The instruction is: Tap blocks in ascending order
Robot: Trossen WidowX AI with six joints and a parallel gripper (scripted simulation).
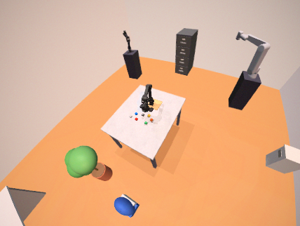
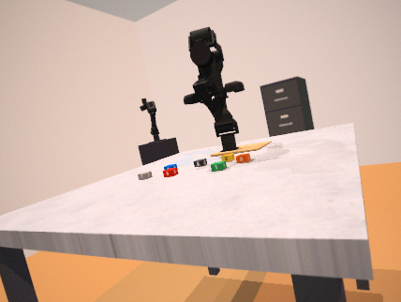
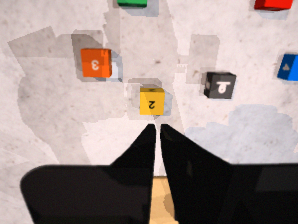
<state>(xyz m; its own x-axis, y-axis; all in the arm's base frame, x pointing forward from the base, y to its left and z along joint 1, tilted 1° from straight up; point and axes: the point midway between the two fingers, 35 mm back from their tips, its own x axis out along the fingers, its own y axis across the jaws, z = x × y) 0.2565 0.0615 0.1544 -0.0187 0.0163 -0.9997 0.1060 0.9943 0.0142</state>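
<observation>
The yellow block lies 120 mm below my gripper tip and 20 mm behind it. The rest, counted from my gripper tip: orange block: 120 mm below, 60 mm to the left, 30 mm ahead; then green block: 120 mm below, 110 mm ahead, 10 mm to the left; then black block: 120 mm below, 100 mm to the right, 10 mm behind.
</observation>
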